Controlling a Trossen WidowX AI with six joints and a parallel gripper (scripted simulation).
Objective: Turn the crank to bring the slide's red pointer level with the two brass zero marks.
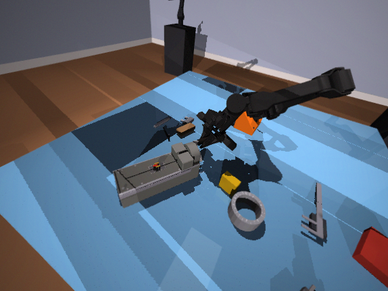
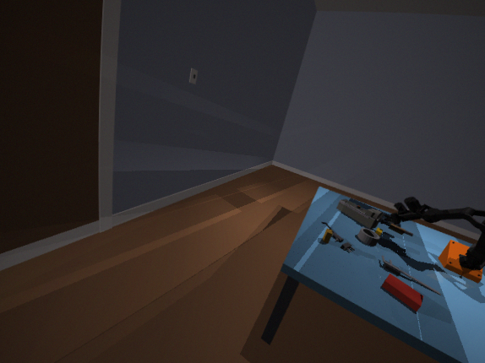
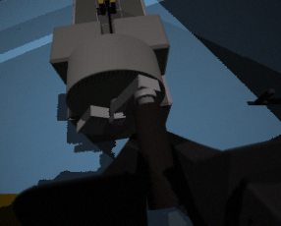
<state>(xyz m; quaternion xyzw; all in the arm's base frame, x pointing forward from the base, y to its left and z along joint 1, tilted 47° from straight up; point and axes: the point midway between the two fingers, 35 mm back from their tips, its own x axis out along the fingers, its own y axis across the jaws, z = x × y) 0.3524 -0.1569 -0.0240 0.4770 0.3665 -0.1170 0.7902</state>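
The yellow block is 150 mm to the left of my gripper tip, 60 mm below it and 50 mm ahead of it. Round my gripper tip: dark crank handle: 30 mm above, 10 mm to the left, 10 mm behind; red pointer: 150 mm ahead, 80 mm to the right; brown block: 140 mm behind, 120 mm to the right, 70 mm below.
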